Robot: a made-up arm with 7 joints.
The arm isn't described. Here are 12 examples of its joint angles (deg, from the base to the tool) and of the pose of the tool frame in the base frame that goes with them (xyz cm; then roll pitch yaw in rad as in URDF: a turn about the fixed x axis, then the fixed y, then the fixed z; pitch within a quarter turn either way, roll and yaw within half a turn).
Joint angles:
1: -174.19 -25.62 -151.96 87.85 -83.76 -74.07 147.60
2: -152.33 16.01 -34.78 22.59 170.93 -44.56 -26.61
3: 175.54 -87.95 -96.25 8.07 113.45 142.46 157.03
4: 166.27 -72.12 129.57 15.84 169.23 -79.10 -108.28
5: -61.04 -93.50 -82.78 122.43 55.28 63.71 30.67
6: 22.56 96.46 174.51 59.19 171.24 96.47 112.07
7: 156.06 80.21 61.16 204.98 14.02 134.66 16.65
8: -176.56 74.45 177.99 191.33 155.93 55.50 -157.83
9: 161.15 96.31 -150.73 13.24 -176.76 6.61 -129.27
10: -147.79 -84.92 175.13 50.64 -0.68 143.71 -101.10
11: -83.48 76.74 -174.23 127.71 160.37 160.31 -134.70
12: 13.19 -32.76 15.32 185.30 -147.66 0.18 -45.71
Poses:
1: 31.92 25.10 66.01 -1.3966 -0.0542 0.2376
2: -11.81 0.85 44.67 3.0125 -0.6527 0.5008
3: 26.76 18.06 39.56 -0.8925 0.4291 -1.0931
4: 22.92 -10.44 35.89 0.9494 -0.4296 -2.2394
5: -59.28 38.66 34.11 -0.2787 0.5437 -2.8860
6: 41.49 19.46 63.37 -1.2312 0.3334 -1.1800
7: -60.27 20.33 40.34 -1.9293 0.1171 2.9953
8: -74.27 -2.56 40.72 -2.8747 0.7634 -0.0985
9: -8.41 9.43 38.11 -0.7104 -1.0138 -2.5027
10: 22.96 12.72 15.80 -0.0490 0.0698 1.9412
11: 2.26 -60.43 51.63 -3.0452 -0.0307 0.6023
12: -37.40 -2.97 94.17 0.0010 -0.6636 0.2720
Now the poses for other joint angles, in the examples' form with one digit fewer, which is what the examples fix.
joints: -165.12 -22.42 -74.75 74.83 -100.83 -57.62 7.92
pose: -8.6 20.9 73.0 1.483 -0.363 -1.524
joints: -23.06 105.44 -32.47 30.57 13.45 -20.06 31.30
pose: 8.0 -26.0 -4.7 1.998 0.140 -1.358
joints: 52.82 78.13 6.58 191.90 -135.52 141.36 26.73
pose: 41.3 37.4 50.9 1.443 -1.235 -0.043
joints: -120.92 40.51 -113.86 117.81 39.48 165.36 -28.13
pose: -32.8 -13.6 65.4 -2.888 0.650 3.099
